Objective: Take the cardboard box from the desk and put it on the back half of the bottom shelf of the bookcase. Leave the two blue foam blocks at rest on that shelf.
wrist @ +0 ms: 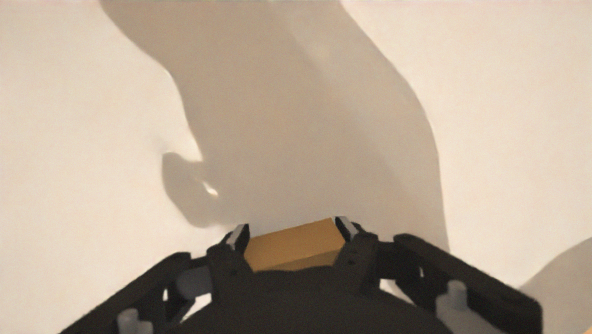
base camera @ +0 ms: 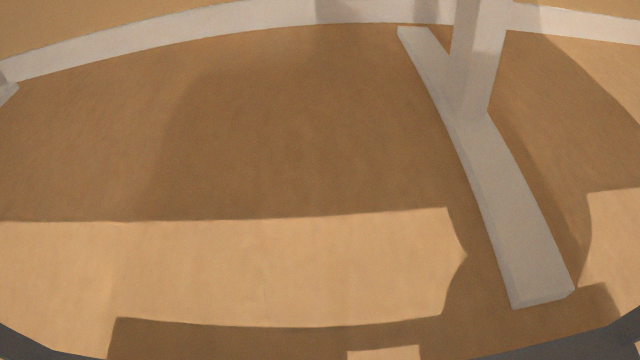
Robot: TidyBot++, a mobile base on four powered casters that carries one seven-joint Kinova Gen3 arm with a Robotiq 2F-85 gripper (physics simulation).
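Frame: origin at the arm's base, x left, y back, z up, level; metres.
Seen in the pictures: gripper, fingertip midpoint: (wrist: 293,233).
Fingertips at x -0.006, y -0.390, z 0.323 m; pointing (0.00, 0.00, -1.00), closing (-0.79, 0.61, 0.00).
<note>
A point is followed by its place in that frame.
The cardboard box (wrist: 296,248) @(x -0.010, y -0.393, z 0.360 m) shows at the bottom centre of the wrist view, turned slightly, its lower part hidden behind the dark gripper body. My gripper (wrist: 293,233) @(x -0.006, y -0.390, z 0.324 m) is shut on the box, with one finger against each side. The white desk top (wrist: 65,110) @(x 0.050, y -0.555, z 0.324 m) fills the view behind it; whether the box touches the desk cannot be told. The bookcase and the two blue foam blocks do not show in either view.
In the base camera view, a pale desk leg (base camera: 475,75) @(x -0.233, y -0.528, z -0.289 m) stands on a long foot (base camera: 520,225) at the right. A white baseboard (base camera: 200,24) @(x 0.307, y -0.987, z -0.354 m) runs along the wall behind. Part of another foot (base camera: 6,92) shows at the left edge. Arm shadows cross the desk top.
</note>
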